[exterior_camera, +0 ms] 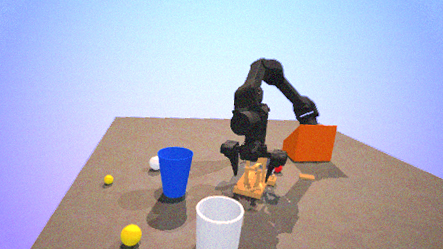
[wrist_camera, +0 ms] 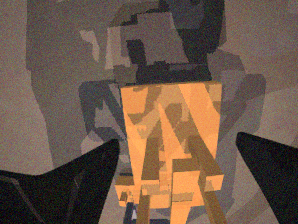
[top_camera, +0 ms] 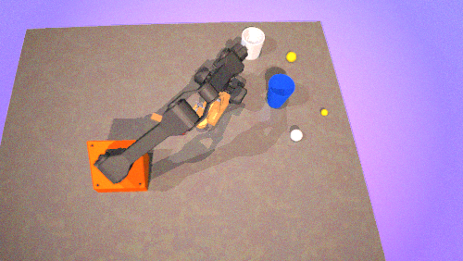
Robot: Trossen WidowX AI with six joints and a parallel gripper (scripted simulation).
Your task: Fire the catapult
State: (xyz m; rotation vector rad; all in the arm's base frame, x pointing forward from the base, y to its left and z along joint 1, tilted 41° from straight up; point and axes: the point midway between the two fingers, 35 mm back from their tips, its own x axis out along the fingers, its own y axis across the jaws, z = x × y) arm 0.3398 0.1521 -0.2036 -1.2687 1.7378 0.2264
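My gripper tip is 150 mm past the red ball, 120 mm to the left of it and 20 mm above it. The rest, counted from my gripper tip: orange peg 230 mm behind, 60 mm to the right, 30 mm below; white mug 230 mm to the left, 150 mm ahead, 10 mm below; blue cup 220 mm ahead, 10 mm to the right, 10 mm below.
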